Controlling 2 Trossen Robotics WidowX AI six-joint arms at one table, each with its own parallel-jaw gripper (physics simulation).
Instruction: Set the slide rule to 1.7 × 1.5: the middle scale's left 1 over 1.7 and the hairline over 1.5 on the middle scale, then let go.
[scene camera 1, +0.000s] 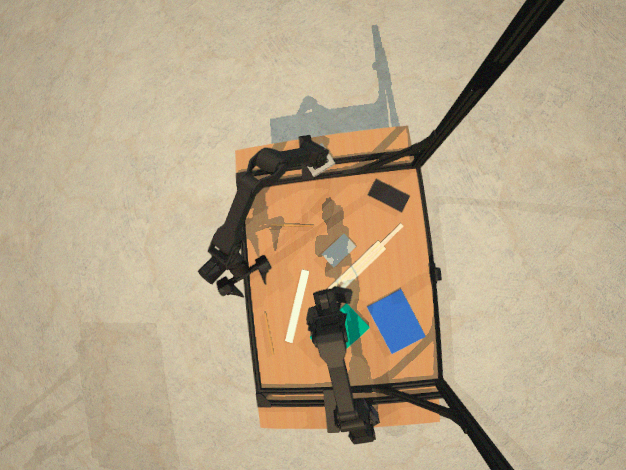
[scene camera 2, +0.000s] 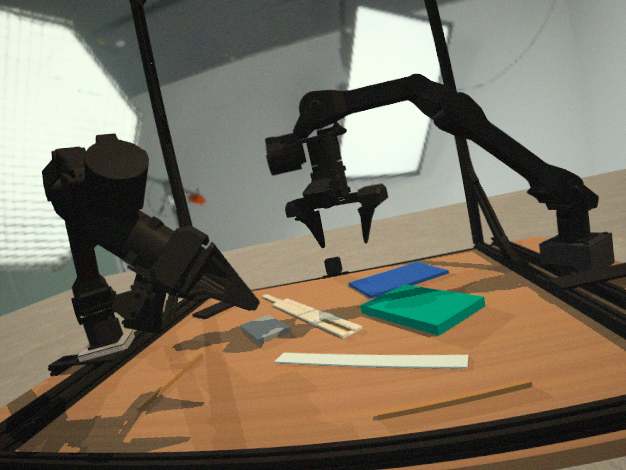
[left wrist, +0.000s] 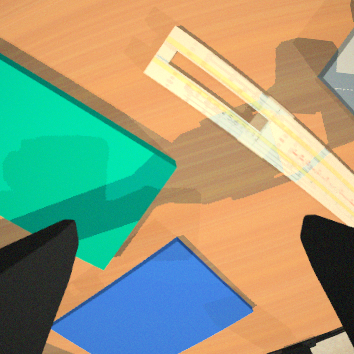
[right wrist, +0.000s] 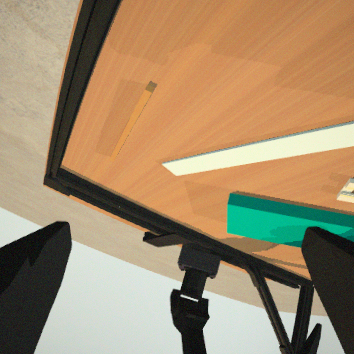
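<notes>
The cream slide rule (scene camera 1: 365, 262) (scene camera 2: 298, 310) (left wrist: 320, 172) (right wrist: 346, 192) lies flat on the table. Its middle slide (scene camera 1: 391, 235) (scene camera 2: 269, 299) sticks out at the upper-right end in scene camera 1, and the opposite end shows an empty slot. The clear cursor (scene camera 2: 317, 317) sits across the body near the slot's inner end. The scale numbers and hairline are too small to read. My left gripper (scene camera 1: 332, 295) (scene camera 2: 344, 244) (left wrist: 191, 230) is open and empty, high above the table near the slotted end. My right gripper (scene camera 1: 254, 288) (right wrist: 190, 237) is open and empty at the table's left edge in scene camera 1.
A green block (scene camera 1: 358, 327) (scene camera 2: 429, 308) (left wrist: 125, 120) and a blue plate (scene camera 1: 395, 321) (scene camera 2: 399, 279) (left wrist: 160, 295) lie near the slotted end. A grey block (scene camera 1: 336, 251) (scene camera 2: 264, 329) and a white strip (scene camera 1: 297, 306) (scene camera 2: 374, 360) (right wrist: 260, 151) flank the rule. A dark block (scene camera 1: 388, 195) and thin sticks lie farther off.
</notes>
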